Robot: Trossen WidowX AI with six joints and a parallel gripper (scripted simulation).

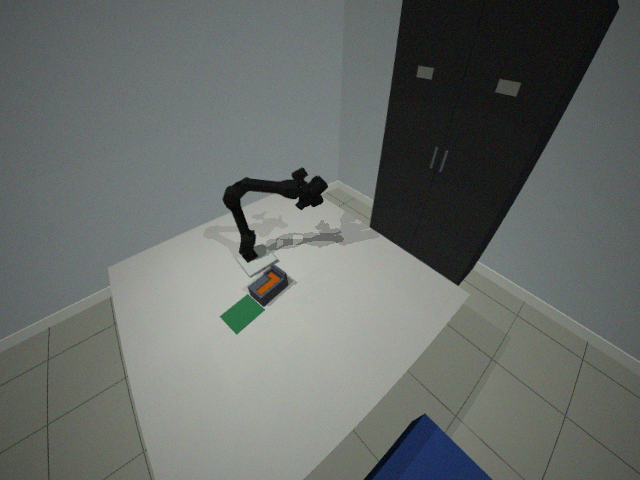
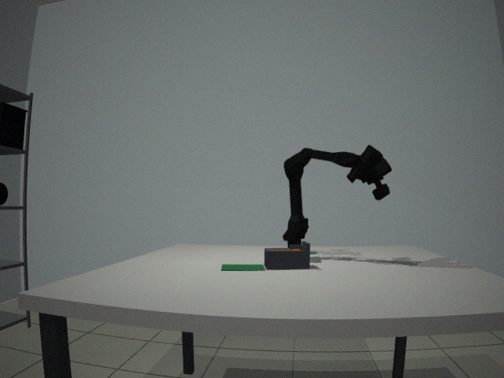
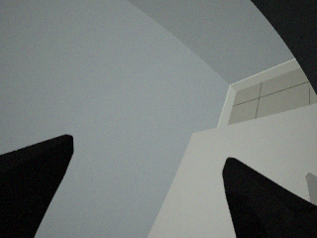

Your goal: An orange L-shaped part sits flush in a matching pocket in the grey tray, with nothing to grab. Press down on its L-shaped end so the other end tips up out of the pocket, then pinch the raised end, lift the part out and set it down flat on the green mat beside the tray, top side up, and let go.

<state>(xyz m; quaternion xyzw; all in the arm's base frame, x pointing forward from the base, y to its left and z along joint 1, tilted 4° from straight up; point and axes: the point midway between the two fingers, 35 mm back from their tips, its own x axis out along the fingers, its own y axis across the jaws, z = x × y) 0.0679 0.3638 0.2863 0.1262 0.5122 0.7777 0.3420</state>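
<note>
My gripper tip is now 190 mm short of the orange L-shaped part, 390 mm to the left of it and 280 mm above it. From my gripper tip the other things lie so: green mat (220 mm ahead, 550 mm to the right, 340 mm below).
</note>
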